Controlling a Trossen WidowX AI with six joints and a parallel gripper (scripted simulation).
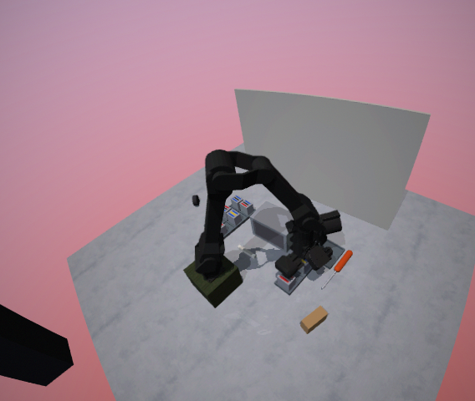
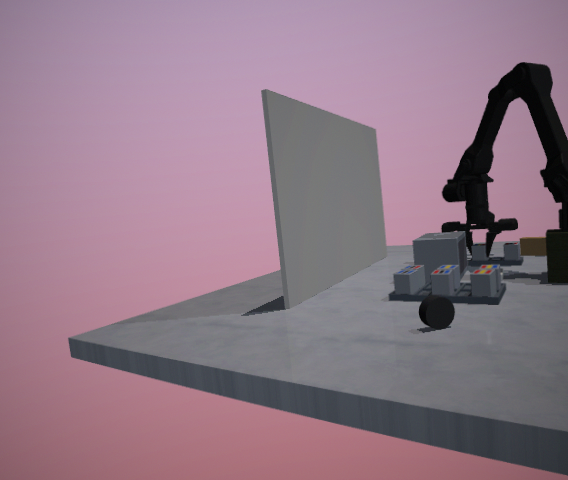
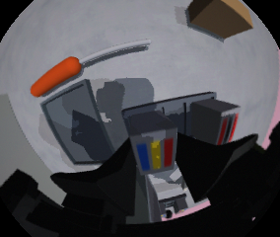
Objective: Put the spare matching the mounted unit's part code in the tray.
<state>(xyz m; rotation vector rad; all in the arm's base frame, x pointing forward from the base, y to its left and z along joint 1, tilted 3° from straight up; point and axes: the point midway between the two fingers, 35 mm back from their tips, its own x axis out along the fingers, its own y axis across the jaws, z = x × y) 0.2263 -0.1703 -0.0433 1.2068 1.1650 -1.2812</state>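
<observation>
The dark rack is 4 cm behind my gripper tip and 1 cm below it. From my gripper tip the other things lie so: flat grey tray 11 cm ahead, 2 cm to the right, 1 cm below; cardboard box 12 cm behind, 14 cm to the right, 1 cm above; mounted unit 6 cm ahead, 17 cm to the left, 3 cm above.
</observation>
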